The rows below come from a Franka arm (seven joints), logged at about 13 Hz.
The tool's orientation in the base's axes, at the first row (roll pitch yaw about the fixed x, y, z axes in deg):
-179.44, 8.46, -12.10
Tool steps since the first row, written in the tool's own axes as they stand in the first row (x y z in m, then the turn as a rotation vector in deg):
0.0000, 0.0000, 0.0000, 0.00, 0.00, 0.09
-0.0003, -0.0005, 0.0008, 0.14, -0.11, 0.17
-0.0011, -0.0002, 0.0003, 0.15, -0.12, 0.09
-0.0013, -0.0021, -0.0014, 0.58, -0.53, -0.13
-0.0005, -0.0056, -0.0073, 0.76, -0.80, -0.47
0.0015, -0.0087, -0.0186, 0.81, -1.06, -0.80
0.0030, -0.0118, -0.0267, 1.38, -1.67, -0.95
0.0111, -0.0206, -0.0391, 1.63, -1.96, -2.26
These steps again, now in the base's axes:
0.0000, 0.0000, 0.0000, -0.01, 0.00, -0.09
-0.0003, 0.0006, -0.0007, 0.13, 0.09, -0.19
-0.0011, 0.0004, -0.0001, 0.16, 0.09, -0.11
-0.0006, 0.0023, 0.0016, 0.69, 0.39, 0.05
0.0017, 0.0053, 0.0073, 0.97, 0.61, 0.36
0.0059, 0.0074, 0.0183, 1.12, 0.84, 0.68
0.0092, 0.0098, 0.0261, 1.82, 1.31, 0.75
0.0206, 0.0163, 0.0372, 2.31, 1.49, 2.01

